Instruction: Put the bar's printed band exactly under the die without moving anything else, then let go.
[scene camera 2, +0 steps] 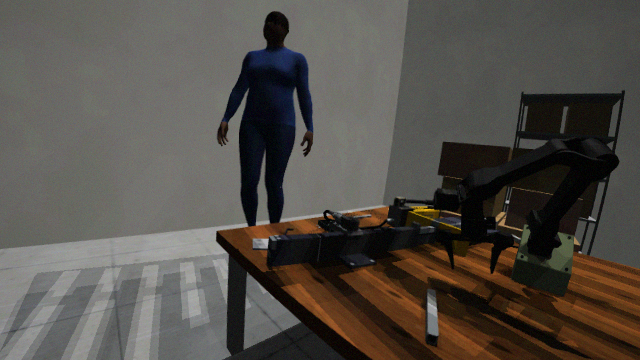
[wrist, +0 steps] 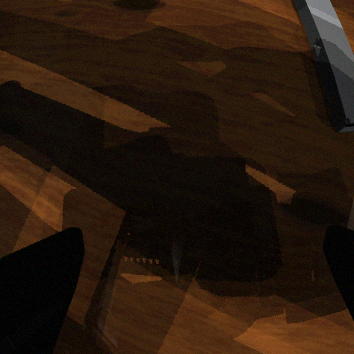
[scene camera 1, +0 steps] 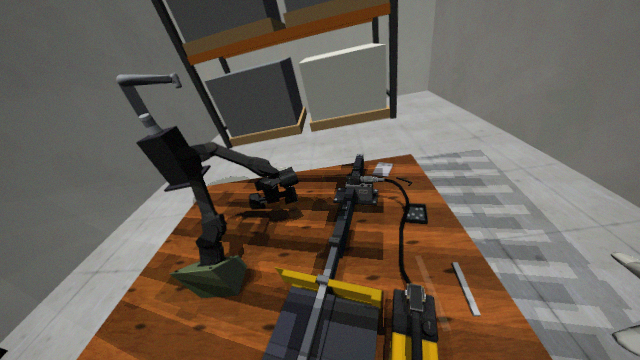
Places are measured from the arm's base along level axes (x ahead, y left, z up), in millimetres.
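Pixels of known places: gripper, fingertip midpoint: point(scene camera 2: 471, 271) point(wrist: 209, 241) point(scene camera 1: 275, 205); arm's base, link origin: point(scene camera 2: 540, 247) point(scene camera 1: 212, 262).
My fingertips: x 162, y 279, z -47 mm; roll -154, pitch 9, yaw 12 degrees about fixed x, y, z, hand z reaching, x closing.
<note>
For each thing: its middle in the pictures, then the offset to it from my fingertips. "pt": a spot on its surface instead.
- grey square bar, body centre: point(wrist: 316, 13) point(scene camera 2: 431, 312) 46 mm ahead, 162 mm left, 59 mm down
- metal block, surface spot: point(scene camera 1: 363, 192) pt 391 mm ahead, 4 mm right, 13 mm down
- black cable, surface spot: point(scene camera 1: 401, 235) pt 476 mm ahead, 217 mm right, 57 mm down
- black unit, surface spot: point(scene camera 1: 415, 320) pt 389 mm ahead, 505 mm right, 65 mm up
- dark pad, surface spot: point(scene camera 1: 416, 213) pt 571 mm ahead, 124 mm right, 67 mm down
- white card, body centre: point(scene camera 2: 271, 244) point(scene camera 1: 382, 169) 541 mm ahead, 208 mm left, 66 mm down
- silver strip, body centre: point(scene camera 1: 464, 286) 580 mm ahead, 411 mm right, 64 mm down
A grey square bar point(scene camera 2: 432, 317) point(wrist: 332, 65) lies flat on the wooden table. In the wrist view part of it shows at the upper right, outside the fingers. I cannot make out its printed band, and the bar does not show clearly in scene camera 1. My gripper point(scene camera 1: 274, 200) point(scene camera 2: 473, 270) point(wrist: 209, 241) is open and empty, above the table, with its fingers pointing down and apart from the bar. A metal block point(scene camera 1: 363, 192) sits on the long dark rail point(scene camera 1: 343, 227) point(scene camera 2: 295, 250); I cannot tell which part is the die.
A black cable point(scene camera 1: 401, 235) runs from the block to a yellow and black unit point(scene camera 1: 415, 320). A yellow-edged dark machine point(scene camera 1: 350, 325) stands by the rail. A dark pad point(scene camera 1: 416, 213), a white card point(scene camera 1: 383, 169) point(scene camera 2: 260, 244) and a silver strip point(scene camera 1: 466, 289) lie on the table.
</note>
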